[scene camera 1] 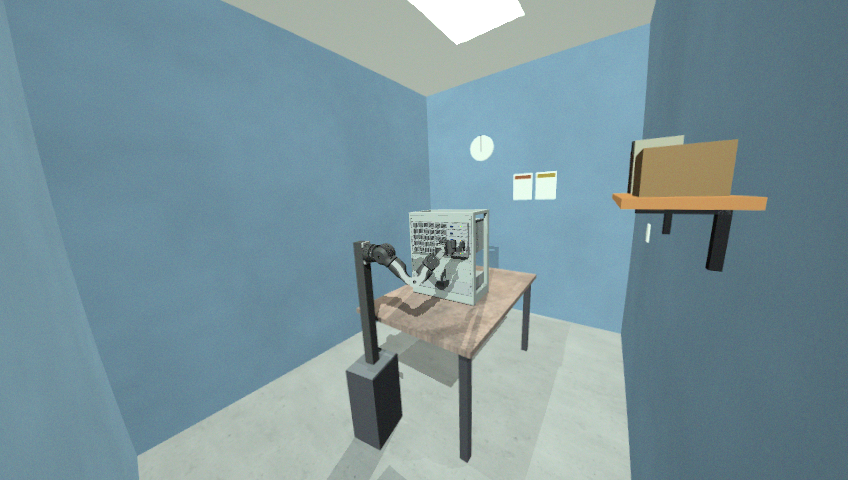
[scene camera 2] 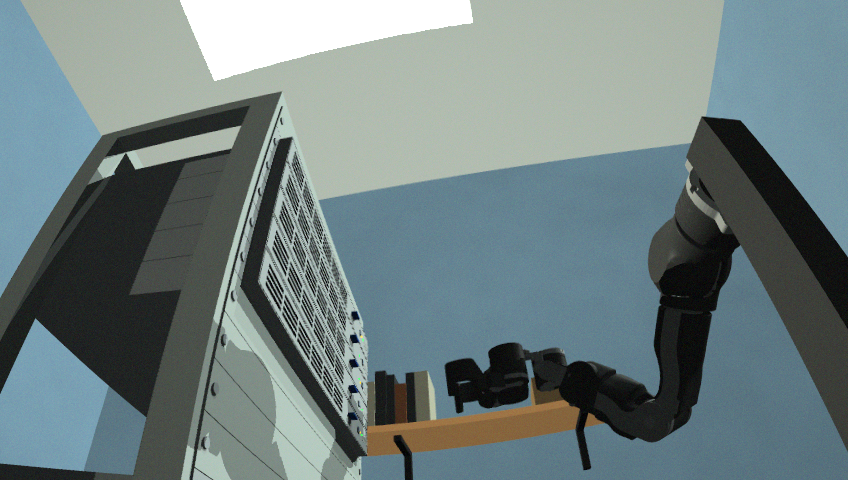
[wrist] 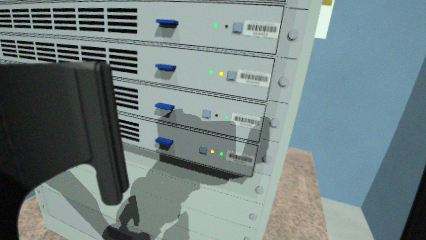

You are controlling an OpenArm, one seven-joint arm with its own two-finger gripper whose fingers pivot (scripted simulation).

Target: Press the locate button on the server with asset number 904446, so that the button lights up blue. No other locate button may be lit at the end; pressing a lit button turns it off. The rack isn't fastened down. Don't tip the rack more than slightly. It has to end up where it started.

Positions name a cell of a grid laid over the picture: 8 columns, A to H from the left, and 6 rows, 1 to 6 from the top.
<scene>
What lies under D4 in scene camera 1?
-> An arm post.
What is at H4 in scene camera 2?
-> An arm post.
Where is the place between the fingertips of my gripper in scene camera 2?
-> At E5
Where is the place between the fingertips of my gripper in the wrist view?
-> E4
</scene>
